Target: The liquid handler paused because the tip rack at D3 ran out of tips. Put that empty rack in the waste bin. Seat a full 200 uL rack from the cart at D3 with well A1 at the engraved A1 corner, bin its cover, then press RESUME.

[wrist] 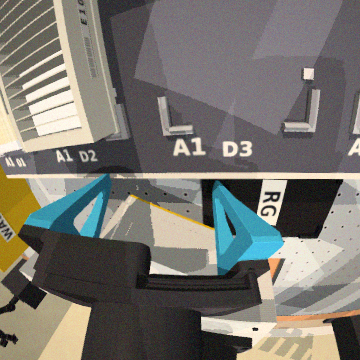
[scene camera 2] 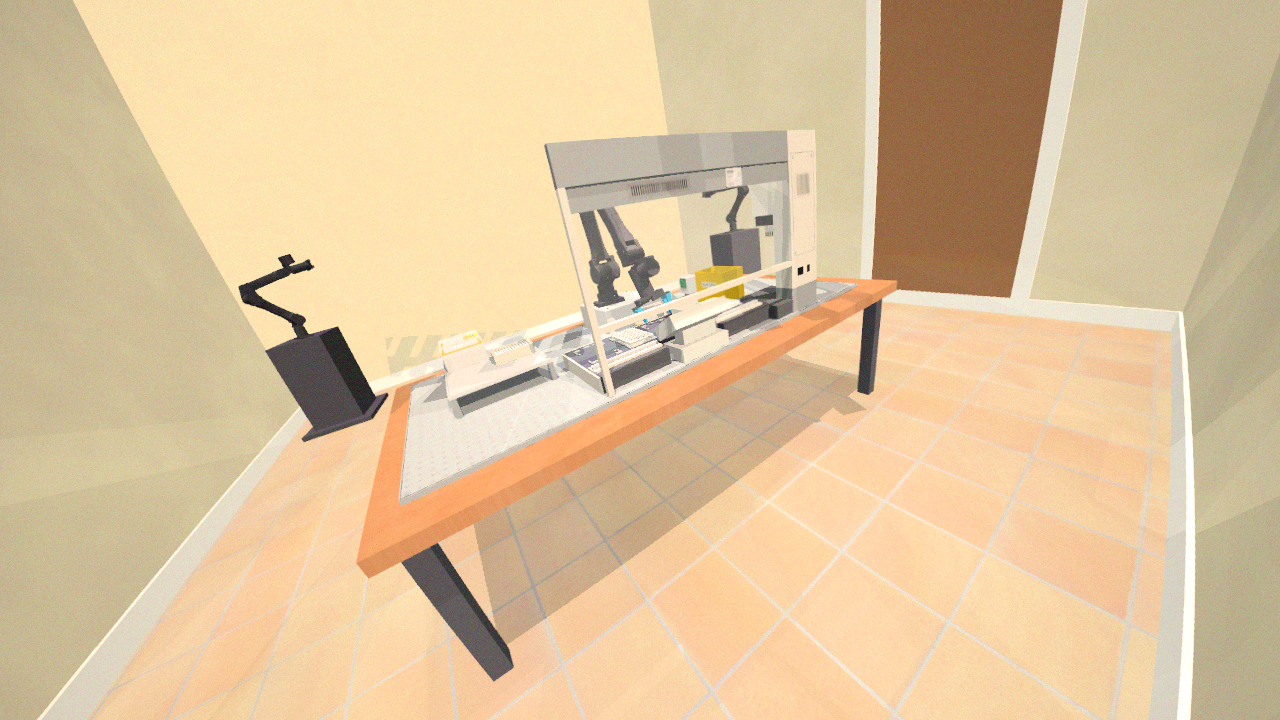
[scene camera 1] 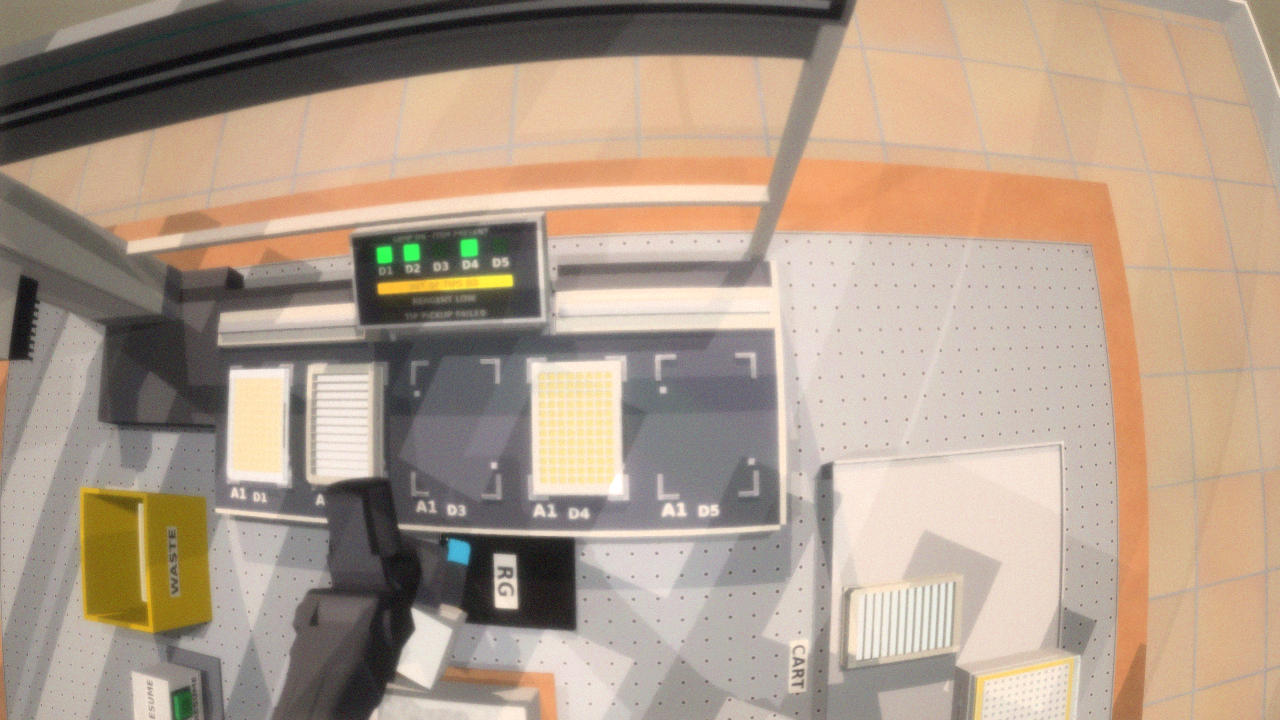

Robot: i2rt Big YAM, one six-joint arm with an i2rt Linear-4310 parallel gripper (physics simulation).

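Frame: origin at the arm's base, x ahead, y left, z up, level; centimetres.
Where they show: gripper, fingertip midpoint: (wrist: 161,181) (scene camera 1: 405,538); arm's base, origin of the base link: (wrist: 212,337).
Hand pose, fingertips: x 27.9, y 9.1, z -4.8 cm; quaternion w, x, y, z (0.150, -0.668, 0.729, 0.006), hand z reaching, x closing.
Observation:
Things, the pixels of their top centre, and the offset from my fingertips. "*": a spot on its surface instead.
- Slot D3, surface spot: (wrist: 215,65) (scene camera 1: 444,459) * dx +9.1, dy -3.9, dz +1.2 cm
- pale block with a yellow edge, middle of its top: (scene camera 1: 387,627) (wrist: 153,279) (scene camera 2: 646,304) dx -9.6, dy +0.0, dz +4.2 cm
- yellow waste bin, middle of its top: (scene camera 1: 113,558) (scene camera 2: 717,269) dx -10.5, dy +34.9, dz +10.0 cm
- cart, middle of its top: (scene camera 1: 954,657) (scene camera 2: 490,357) dx -6.6, dy -59.1, dz +3.1 cm
- yellow-rimmed white rack, middle of its top: (scene camera 1: 1028,704) (scene camera 2: 460,343) dx -11.0, dy -66.6, dz +9.6 cm
- rack with pale blue stripes, middle of its top: (scene camera 1: 907,622) (scene camera 2: 511,346) dx -2.2, dy -51.7, dz +5.7 cm
- green RESUME button, surface spot: (scene camera 1: 182,703) * dx -27.0, dy +26.6, dz +5.2 cm
- yellowish plate, middle of its top: (scene camera 1: 254,424) (scene camera 2: 718,301) dx +8.7, dy +20.0, dz +2.6 cm
- slatted white rack, middle of its top: (wrist: 23,58) (scene camera 1: 338,424) (scene camera 2: 691,306) dx +10.5, dy +7.7, dz +4.3 cm
- yellow-dotted rack, middle of its top: (scene camera 1: 575,427) (scene camera 2: 631,334) dx +14.1, dy -16.9, dz +2.6 cm
- black RG block, middle of its top: (scene camera 1: 504,581) (wrist: 270,207) dx -2.7, dy -10.9, dz -2.1 cm
- display, surface spot: (scene camera 1: 447,273) * dx +26.3, dy -3.2, dz +8.0 cm
Slot D3 (scene camera 1: 452,434) (wrist: 215,65) has no rack between its corner brackets; its A1 mark is at the front left. My gripper (wrist: 161,181) is open and empty in front of the deck edge, near D2 and D3. Beyond the fingers in the wrist view is a pale block with a yellow edge (wrist: 172,215); I cannot tell what it is. The yellow waste bin (scene camera 1: 179,591) (scene camera 2: 719,282) has a pale edge showing inside. On the cart (scene camera 1: 881,510) are a yellow-rimmed white rack (scene camera 1: 1029,694) and a rack with pale blue stripes (scene camera 1: 904,622). The green RESUME button (scene camera 1: 182,703) is at the lower left.
D1 holds a yellowish plate (scene camera 1: 258,425), D2 a slatted white rack (scene camera 1: 344,425) (wrist: 82,65), and D4 a yellow-dotted rack (scene camera 1: 576,428). The black RG block (scene camera 1: 546,582) (wrist: 305,205) lies before D3 and D4. The display (scene camera 1: 447,273) stands behind the deck, under the enclosure frame (scene camera 2: 666,161).

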